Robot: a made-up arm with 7 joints.
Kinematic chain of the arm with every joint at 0, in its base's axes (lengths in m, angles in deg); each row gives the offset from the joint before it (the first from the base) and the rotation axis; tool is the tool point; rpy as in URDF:
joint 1: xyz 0 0 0.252 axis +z
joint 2: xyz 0 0 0 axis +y
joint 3: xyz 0 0 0.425 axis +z
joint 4: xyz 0.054 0 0 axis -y
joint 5: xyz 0.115 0 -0.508 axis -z
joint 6: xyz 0 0 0 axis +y
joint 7: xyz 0.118 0 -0.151 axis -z
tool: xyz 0 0 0 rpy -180 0 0
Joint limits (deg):
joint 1: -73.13..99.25
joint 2: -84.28..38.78
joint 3: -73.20..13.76
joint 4: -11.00..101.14
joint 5: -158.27..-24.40
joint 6: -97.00..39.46
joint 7: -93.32..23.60
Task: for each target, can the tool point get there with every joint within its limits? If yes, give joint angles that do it. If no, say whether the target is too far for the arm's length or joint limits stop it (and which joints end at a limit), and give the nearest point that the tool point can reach.
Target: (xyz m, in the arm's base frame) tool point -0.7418 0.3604 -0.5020
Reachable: no: joint limits stop it (at a limit: joint 1, joint 2, joint 3) | nearest point -0.3136 0.3875 -0.0826 | short by 0.600 m
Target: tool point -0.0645 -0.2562 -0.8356
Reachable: no: joint limits stop it (at a limit: joint 1, joint 2, joint 5) | nearest point 0.0068 -0.2762 -0.1578 | short by 0.682 m
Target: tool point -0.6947 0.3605 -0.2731
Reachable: no: joint limits stop it (at a limit: joint 1, joint 2, joint 3) | nearest point -0.3438 0.3996 -0.0461 | short by 0.420 m
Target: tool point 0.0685 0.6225 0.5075
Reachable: yes | joints 85.93 -7.12 -13.46 46.05 -48.74 -25.01 -42.28
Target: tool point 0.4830 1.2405 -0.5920
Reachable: no: too far | nearest point 0.2842 0.7300 0.0193 | short by 0.821 m
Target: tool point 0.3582 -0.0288 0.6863
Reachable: yes | joints -10.25 -41.44 -14.78 46.72 -101.15 -31.36 -40.78
